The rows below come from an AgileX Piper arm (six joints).
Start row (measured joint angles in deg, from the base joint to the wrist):
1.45, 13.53, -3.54, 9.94, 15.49, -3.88
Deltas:
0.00, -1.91, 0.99, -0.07, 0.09, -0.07
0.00, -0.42, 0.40, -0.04, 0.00, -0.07
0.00, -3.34, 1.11, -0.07, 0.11, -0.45
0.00, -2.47, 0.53, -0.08, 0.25, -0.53
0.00, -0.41, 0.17, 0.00, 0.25, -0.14
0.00, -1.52, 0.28, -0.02, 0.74, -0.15
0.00, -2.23, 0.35, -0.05, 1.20, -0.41
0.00, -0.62, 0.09, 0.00, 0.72, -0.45
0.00, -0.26, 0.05, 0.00, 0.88, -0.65
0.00, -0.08, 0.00, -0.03, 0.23, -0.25
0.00, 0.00, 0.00, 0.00, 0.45, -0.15
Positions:
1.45, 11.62, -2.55, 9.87, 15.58, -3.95
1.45, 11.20, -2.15, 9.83, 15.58, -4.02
1.45, 7.86, -1.04, 9.76, 15.69, -4.47
1.45, 5.39, -0.51, 9.68, 15.94, -5.00
1.45, 4.98, -0.34, 9.68, 16.19, -5.14
1.45, 3.46, -0.06, 9.66, 16.93, -5.29
1.45, 1.23, 0.29, 9.61, 18.13, -5.70
1.45, 0.61, 0.38, 9.61, 18.85, -6.15
1.45, 0.35, 0.43, 9.61, 19.73, -6.80
1.45, 0.27, 0.43, 9.58, 19.96, -7.05
1.45, 0.27, 0.43, 9.58, 20.41, -7.20

